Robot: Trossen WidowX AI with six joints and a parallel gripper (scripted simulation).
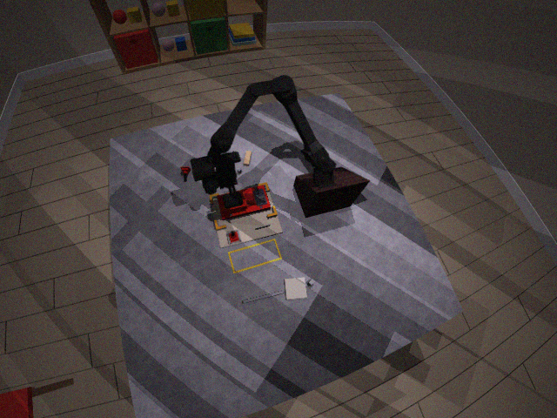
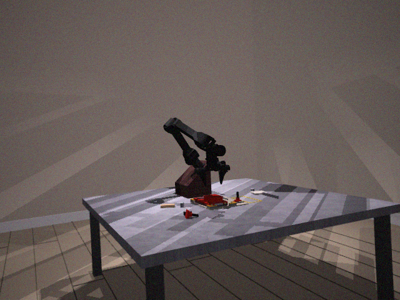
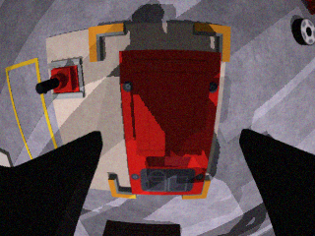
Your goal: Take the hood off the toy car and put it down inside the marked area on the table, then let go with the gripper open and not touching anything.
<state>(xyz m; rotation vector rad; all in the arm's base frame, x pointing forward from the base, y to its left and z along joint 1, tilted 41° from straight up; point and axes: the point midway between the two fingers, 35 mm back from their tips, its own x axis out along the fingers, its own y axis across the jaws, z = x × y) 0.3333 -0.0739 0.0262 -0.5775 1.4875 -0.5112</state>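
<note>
The red hood lies 7 cm below my gripper tip and 1 cm behind it. Also, from my gripper tip: white square tile (38 cm to the left, 15 cm behind, 10 cm below); then thin rod (38 cm to the left, 10 cm below, 3 cm behind); then wooden piece (22 cm to the right, 11 cm behind, 10 cm below).
</note>
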